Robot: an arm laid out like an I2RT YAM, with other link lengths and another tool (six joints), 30 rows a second.
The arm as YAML. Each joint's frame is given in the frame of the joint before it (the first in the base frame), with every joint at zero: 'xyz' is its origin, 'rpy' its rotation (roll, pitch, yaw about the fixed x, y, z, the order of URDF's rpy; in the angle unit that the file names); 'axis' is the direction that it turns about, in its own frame. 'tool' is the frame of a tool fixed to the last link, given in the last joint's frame.
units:
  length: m
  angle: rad
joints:
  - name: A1
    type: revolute
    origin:
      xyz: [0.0, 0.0, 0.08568]
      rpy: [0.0, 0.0, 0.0]
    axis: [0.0, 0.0, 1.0]
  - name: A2
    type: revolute
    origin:
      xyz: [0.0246, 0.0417, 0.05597]
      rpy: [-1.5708, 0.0, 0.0]
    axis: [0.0, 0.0, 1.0]
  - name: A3
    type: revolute
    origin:
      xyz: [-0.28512, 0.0, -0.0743]
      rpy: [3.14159, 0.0, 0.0]
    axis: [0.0, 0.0, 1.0]
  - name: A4
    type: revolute
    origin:
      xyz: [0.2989, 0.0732, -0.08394]
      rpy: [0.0, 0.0, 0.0]
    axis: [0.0, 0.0, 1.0]
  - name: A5
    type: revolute
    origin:
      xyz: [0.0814, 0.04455, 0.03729]
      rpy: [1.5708, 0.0, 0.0]
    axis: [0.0, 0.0, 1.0]
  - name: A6
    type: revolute
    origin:
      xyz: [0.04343, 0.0, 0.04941]
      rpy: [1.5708, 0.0, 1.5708]
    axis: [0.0, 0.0, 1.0]
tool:
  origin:
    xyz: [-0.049, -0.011, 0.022]
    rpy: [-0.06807, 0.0, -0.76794]
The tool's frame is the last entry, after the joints.
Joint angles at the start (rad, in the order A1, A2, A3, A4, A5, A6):
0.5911 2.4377 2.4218 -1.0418 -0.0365 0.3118
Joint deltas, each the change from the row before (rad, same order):
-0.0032 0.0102 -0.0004 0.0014 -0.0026 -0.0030
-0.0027 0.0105 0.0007 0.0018 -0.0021 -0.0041
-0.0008 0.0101 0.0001 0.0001 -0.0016 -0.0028
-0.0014 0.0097 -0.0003 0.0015 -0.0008 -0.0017
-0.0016 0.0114 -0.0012 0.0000 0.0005 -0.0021
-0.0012 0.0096 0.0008 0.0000 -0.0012 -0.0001
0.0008 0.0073 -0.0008 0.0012 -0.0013 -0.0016
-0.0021 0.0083 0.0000 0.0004 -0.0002 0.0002
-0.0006 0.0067 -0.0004 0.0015 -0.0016 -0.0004
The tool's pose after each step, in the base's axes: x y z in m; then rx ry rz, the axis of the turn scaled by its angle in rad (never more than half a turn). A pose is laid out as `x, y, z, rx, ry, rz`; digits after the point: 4 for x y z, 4 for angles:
0.4931, 0.4007, 0.2721, -2.6820, 0.7139, -0.4036
0.4952, 0.4003, 0.2661, -2.6891, 0.7131, -0.3966
0.4964, 0.4007, 0.2600, -2.6978, 0.7120, -0.3877
0.4979, 0.4007, 0.2541, -2.7050, 0.7133, -0.3804
0.4994, 0.4005, 0.2466, -2.7162, 0.7158, -0.3712
0.5007, 0.4006, 0.2410, -2.7227, 0.7188, -0.3626
0.5009, 0.4014, 0.2364, -2.7288, 0.7165, -0.3555
0.5024, 0.4008, 0.2313, -2.7345, 0.7214, -0.3488
0.5032, 0.4010, 0.2272, -2.7385, 0.7222, -0.3424

